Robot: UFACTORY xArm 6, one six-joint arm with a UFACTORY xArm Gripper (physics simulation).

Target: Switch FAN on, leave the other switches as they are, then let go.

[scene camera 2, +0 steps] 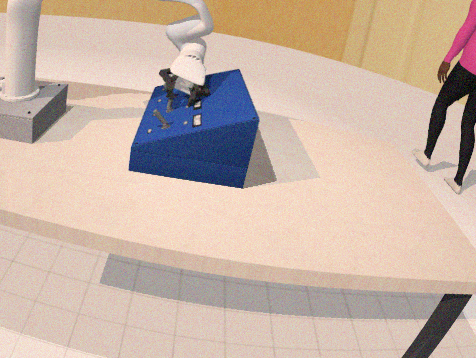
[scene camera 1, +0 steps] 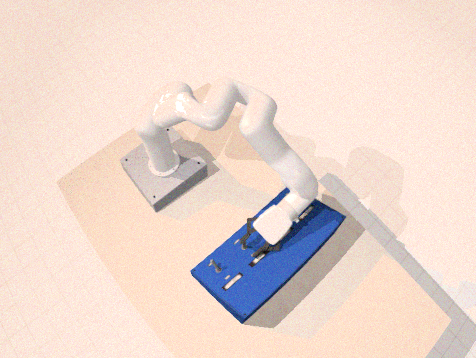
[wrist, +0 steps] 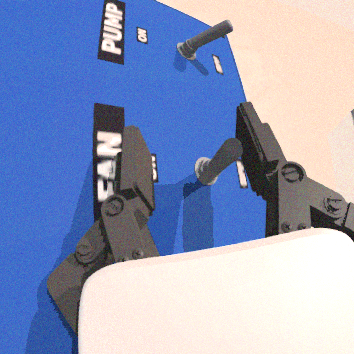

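Seen in the pictures: gripper, fingertip midpoint: point(scene camera 2: 180, 98) point(scene camera 1: 246, 250) point(wrist: 189, 130); arm's base, origin of the base link: point(scene camera 2: 19, 93) point(scene camera 1: 164, 162).
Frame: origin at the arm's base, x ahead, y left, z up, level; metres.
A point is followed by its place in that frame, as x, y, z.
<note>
The blue switch panel point(scene camera 1: 292, 260) @[0.610, -0.034, 0.073] point(scene camera 2: 200, 150) @[0.506, -0.273, -0.006] point(wrist: 55, 75) @[0.540, -0.143, 0.049] stands on the table. The grey FAN lever point(scene camera 2: 170, 104) @[0.447, -0.078, 0.026] point(wrist: 220, 159) @[0.451, -0.071, 0.045] leans toward its partly hidden OFF label point(wrist: 242, 176) @[0.412, -0.066, -0.007]. The FAN plate point(wrist: 109, 120) @[0.510, -0.111, 0.036] is partly covered by the left finger in the wrist view. My gripper point(scene camera 1: 249, 251) @[0.466, -0.090, 0.049] point(scene camera 2: 182, 97) @[0.466, -0.090, 0.049] point(wrist: 189, 130) @[0.466, -0.090, 0.049] is open, its fingers on either side of the FAN lever. The lever's tip is close to the right finger; whether they touch is unclear. A wide gap separates the lever from the left finger.
The PUMP lever point(scene camera 1: 216, 266) @[0.424, -0.192, 0.029] point(scene camera 2: 161, 120) @[0.420, -0.197, 0.025] point(wrist: 207, 39) @[0.419, -0.186, 0.029] leans toward its OFF label point(wrist: 218, 64) @[0.395, -0.187, -0.007]. Its ON label point(wrist: 142, 35) @[0.475, -0.197, 0.026] is on the other side. The other switches are hidden by the arm. The grey robot base point(scene camera 1: 175, 185) @[0.103, -0.043, -0.001] point(scene camera 2: 47, 107) @[0.107, -0.058, -0.015] stands apart from the panel.
</note>
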